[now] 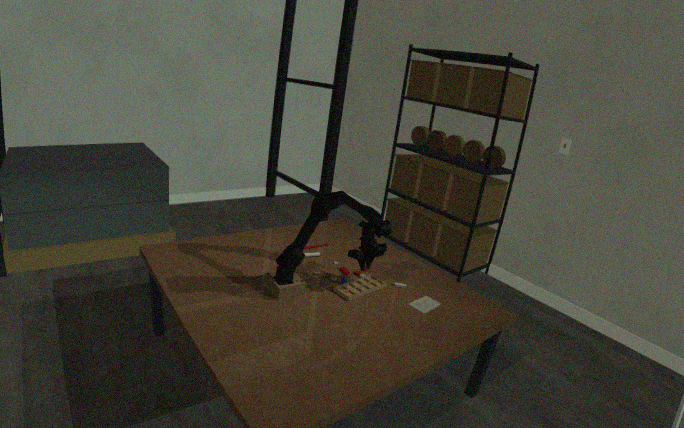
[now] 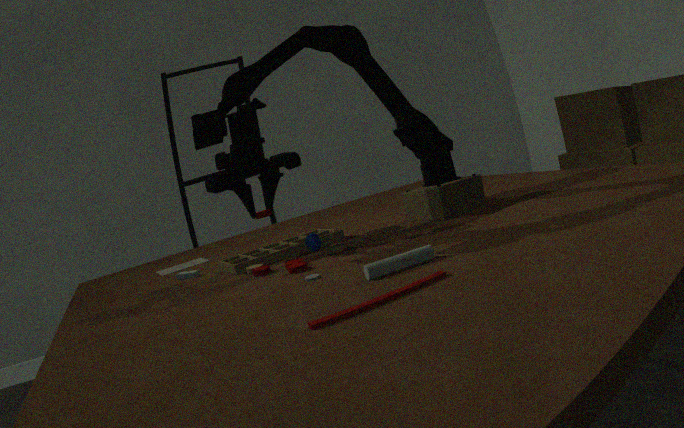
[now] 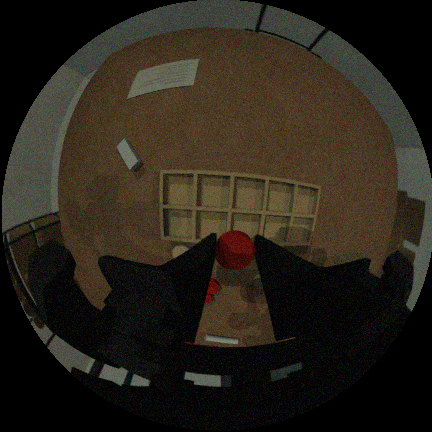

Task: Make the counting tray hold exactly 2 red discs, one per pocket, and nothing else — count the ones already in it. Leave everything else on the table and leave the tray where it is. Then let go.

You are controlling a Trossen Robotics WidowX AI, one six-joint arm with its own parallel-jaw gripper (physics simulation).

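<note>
My gripper (image 1: pixel 364 266) (image 2: pixel 263 216) (image 3: pixel 235 238) is shut on a red disc, held in the air near the tray's long side. The wooden counting tray (image 1: pixel 365 292) (image 2: pixel 237 267) (image 3: pixel 161 205) has two rows of pockets; no disc shows in the pockets I can see, and the held disc and fingers partly cover the near row. Loose red discs (image 1: pixel 344 271) (image 2: pixel 296 265) (image 3: pixel 213 286) lie close together beside the tray. Another red disc (image 1: pixel 357 273) (image 2: pixel 260 270) lies by a cream disc (image 2: pixel 254 266) (image 3: pixel 180 251). A blue disc (image 1: pixel 344 279) (image 2: pixel 313 242) stands near the tray's long side.
A small white disc (image 1: pixel 335 262) (image 2: pixel 312 277), a white cylinder (image 1: pixel 311 253) (image 2: pixel 399 262) (image 3: pixel 221 339) and a red rod (image 1: pixel 316 246) (image 2: pixel 378 300) lie on the table. A white block (image 1: pixel 400 284) (image 2: pixel 187 274) (image 3: pixel 128 154) and a paper sheet (image 1: pixel 425 303) (image 2: pixel 182 265) (image 3: pixel 165 77) lie past the tray.
</note>
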